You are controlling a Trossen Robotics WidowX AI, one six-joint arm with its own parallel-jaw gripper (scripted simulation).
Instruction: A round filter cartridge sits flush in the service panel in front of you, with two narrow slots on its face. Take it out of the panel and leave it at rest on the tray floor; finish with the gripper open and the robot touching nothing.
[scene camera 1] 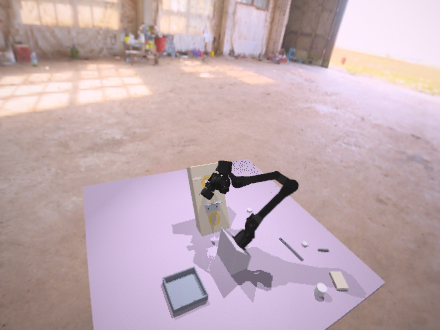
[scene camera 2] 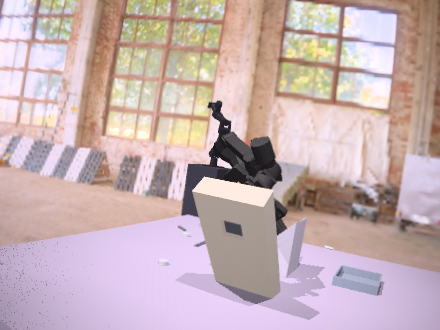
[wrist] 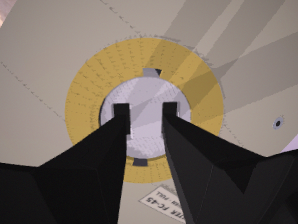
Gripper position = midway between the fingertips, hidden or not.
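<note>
A beige service panel (scene camera 2: 238, 222), (scene camera 1: 211, 222), (wrist: 230, 67) is visible. A round filter cartridge (wrist: 143, 100) is present; scene camera 2 does not show the cartridge, hidden by the beige service panel. Also present: a tray (scene camera 1: 185, 288), (scene camera 2: 358, 279). My gripper (scene camera 2: 242, 214), (wrist: 144, 123) is visible as well.
</note>
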